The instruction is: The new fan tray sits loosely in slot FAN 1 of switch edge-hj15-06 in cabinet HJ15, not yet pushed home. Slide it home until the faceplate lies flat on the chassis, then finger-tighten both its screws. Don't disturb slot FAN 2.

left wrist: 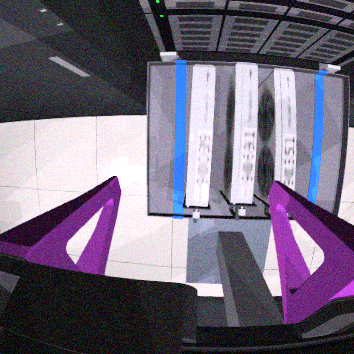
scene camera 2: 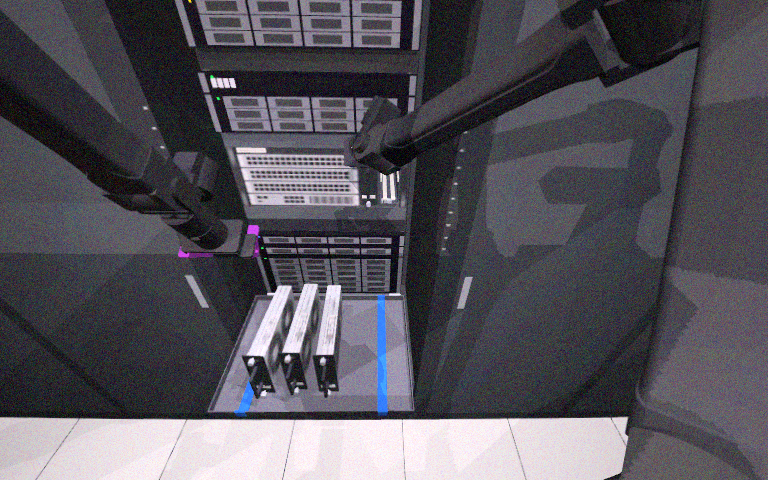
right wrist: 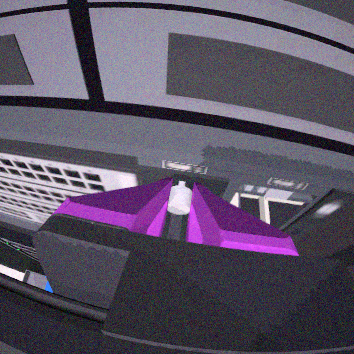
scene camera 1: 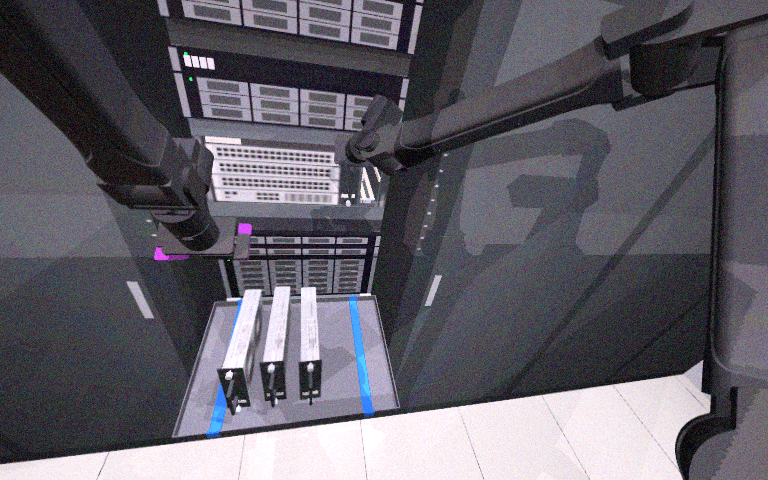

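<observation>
The switch [scene camera 1: 275,175] [scene camera 2: 300,180] [right wrist: 60,182] sits in the rack. The FAN 1 tray's dark faceplate [scene camera 1: 347,184] [scene camera 2: 368,182] [right wrist: 212,184] is at its right end. My right gripper [right wrist: 181,189] is shut on the faceplate's pale upper screw [right wrist: 180,198], above the tray's dark handle [right wrist: 176,225]; its fingers are hidden in the scene views. The lower screw [scene camera 1: 348,203] [scene camera 2: 368,203] shows below. Whether the faceplate is flush cannot be told. FAN 2 [scene camera 1: 367,185] [scene camera 2: 388,186], with pale strips inside, is just right of it. My left gripper [scene camera 1: 202,241] [scene camera 2: 220,243] [left wrist: 194,185] is open and empty.
A grey tray [scene camera 1: 339,410] [scene camera 2: 399,396] [left wrist: 161,150] holds three fan modules [scene camera 1: 309,333] [scene camera 2: 329,331] [left wrist: 201,125] below the switch, between blue tape strips. The left gripper hangs above it. Servers [scene camera 1: 274,101] [scene camera 2: 288,113] sit above the switch, close to the right gripper.
</observation>
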